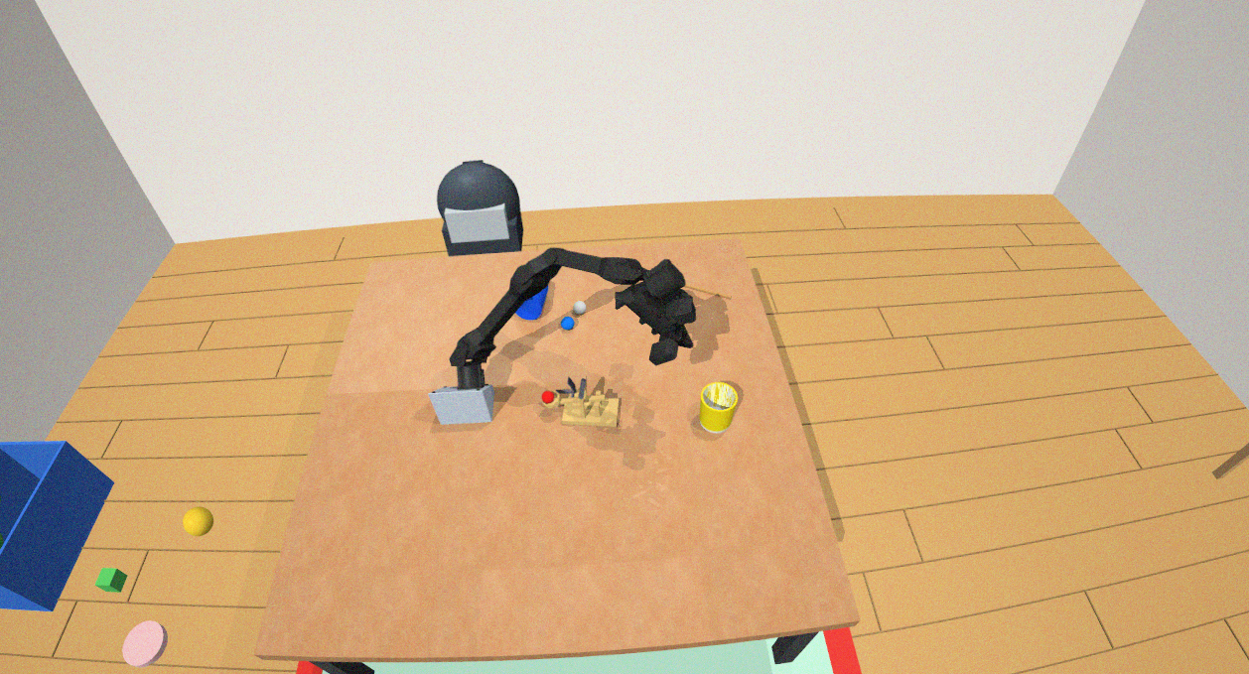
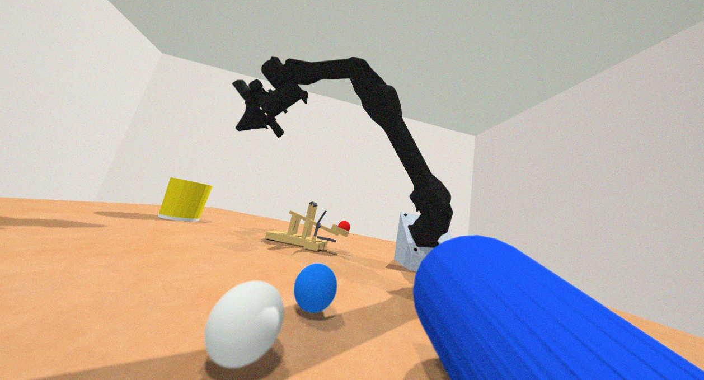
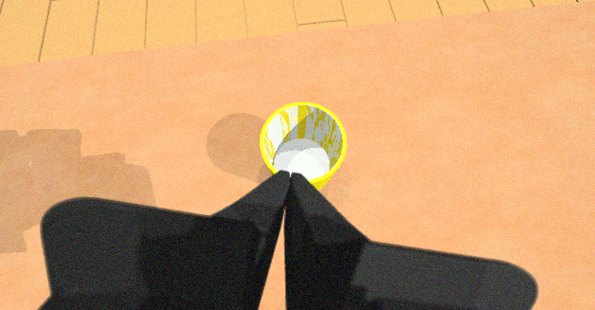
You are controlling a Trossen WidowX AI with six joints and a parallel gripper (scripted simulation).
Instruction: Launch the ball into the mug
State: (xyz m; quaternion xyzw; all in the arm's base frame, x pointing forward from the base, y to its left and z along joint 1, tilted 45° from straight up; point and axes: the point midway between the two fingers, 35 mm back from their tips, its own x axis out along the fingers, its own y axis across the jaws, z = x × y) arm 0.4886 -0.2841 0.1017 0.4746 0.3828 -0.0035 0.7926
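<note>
The red ball lies 340 mm behind my gripper tip, 80 mm to the left of it and 210 mm below it. The rest, counted from my gripper tip: blue ball 260 mm behind, 380 mm to the left, 250 mm below; then wooden catapult 270 mm behind, 80 mm to the left, 220 mm below; then yellow mug 70 mm ahead, 30 mm to the right, 240 mm below.
</note>
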